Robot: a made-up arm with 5 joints.
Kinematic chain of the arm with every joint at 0, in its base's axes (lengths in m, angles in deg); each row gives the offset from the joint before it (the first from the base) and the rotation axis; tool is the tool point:
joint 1: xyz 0 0 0.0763 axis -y
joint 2: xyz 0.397 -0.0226 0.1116 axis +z
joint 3: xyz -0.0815 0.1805 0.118 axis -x
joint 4: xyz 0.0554 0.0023 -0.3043 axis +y
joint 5: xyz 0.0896 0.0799 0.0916 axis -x
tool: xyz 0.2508 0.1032 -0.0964
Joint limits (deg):
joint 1: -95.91..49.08
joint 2: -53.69..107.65
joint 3: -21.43..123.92
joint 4: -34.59..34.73
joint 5: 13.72..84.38
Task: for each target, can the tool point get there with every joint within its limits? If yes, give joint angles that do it. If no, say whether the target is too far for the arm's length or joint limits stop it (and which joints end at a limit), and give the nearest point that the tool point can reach.
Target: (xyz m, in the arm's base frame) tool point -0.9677 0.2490 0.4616
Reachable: no: joint limits stop it (at a limit: joint 1, joint 4) | nearest point -0.2846 0.1371 0.1090 | short by 0.777 m
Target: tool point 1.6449 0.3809 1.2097
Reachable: no: too far | nearest point 0.7988 0.1205 0.6267 | short by 1.060 m
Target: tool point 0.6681 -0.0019 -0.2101
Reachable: yes | joints -25.04 -19.88 16.10 -20.73 77.61
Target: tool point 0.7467 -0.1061 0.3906
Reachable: yes | joints 1.86 19.95 109.42 4.51 51.89
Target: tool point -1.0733 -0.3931 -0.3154
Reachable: no: joint limits stop it (at a limit: joint 1, joint 2, joint 4) | nearest point -0.3589 -0.1799 -0.4600 | short by 0.759 m
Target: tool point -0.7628 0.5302 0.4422
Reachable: no: joint limits stop it (at a limit: joint 1, joint 4) | nearest point -0.2409 0.3004 0.1029 | short by 0.664 m
